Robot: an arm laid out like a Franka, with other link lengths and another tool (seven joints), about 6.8 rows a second.
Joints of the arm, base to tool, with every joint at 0 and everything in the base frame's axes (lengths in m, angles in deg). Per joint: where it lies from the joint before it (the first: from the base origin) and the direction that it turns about. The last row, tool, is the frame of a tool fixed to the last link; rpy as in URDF.
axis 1: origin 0.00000 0.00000 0.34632 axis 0 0 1
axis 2: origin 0.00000 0.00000 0.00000 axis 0 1 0
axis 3: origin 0.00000 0.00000 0.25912 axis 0 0 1
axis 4: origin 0.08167 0.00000 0.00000 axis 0 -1 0
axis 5: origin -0.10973 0.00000 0.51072 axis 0 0 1
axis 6: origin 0.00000 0.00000 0.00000 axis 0 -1 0
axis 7: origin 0.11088 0.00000 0.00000 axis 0 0 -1
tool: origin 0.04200 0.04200 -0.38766 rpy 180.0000 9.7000 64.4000
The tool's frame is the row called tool.
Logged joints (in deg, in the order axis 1, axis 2, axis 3, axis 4, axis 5, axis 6, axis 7), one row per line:
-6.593 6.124 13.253 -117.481 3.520 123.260 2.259
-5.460 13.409 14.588 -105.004 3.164 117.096 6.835
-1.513 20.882 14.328 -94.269 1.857 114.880 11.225
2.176 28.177 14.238 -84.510 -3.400 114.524 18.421
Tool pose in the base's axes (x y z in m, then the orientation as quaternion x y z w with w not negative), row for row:
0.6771 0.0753 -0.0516 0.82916 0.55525 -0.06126 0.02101
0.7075 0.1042 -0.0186 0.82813 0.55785 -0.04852 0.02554
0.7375 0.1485 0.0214 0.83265 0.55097 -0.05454 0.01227
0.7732 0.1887 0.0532 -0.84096 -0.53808 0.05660 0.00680
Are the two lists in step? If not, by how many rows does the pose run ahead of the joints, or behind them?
The pose runs 2 rows behind the joints: the pose in row i belongs to the joints in row i - 2.
